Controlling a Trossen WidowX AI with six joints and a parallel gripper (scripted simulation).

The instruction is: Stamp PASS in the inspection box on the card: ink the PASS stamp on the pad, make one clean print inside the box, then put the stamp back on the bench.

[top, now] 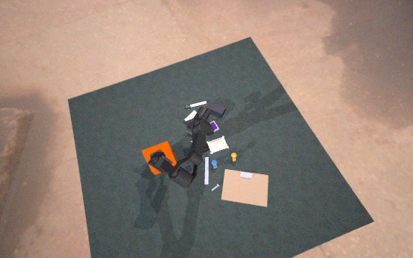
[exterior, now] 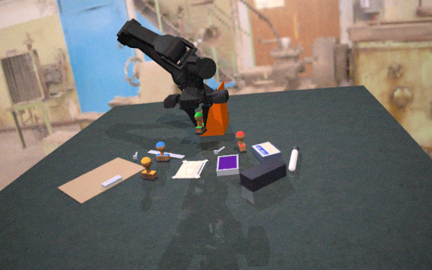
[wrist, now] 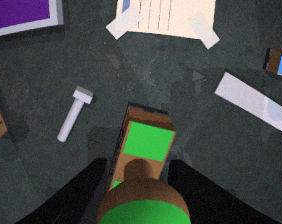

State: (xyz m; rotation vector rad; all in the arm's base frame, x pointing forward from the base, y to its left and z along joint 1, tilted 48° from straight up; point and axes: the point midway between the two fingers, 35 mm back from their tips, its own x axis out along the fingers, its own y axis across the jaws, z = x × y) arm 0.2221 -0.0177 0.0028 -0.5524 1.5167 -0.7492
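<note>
Now: the purple ink pad 10 cm ahead of my gripper tip, 8 cm to the left of it and 9 cm below it. From my gripper tip the other things lie so: red stamp 12 cm to the left, 8 cm below; then card 10 cm ahead, 3 cm to the right, 10 cm below; then green-knobbed stamp right at my gripper tip.
</note>
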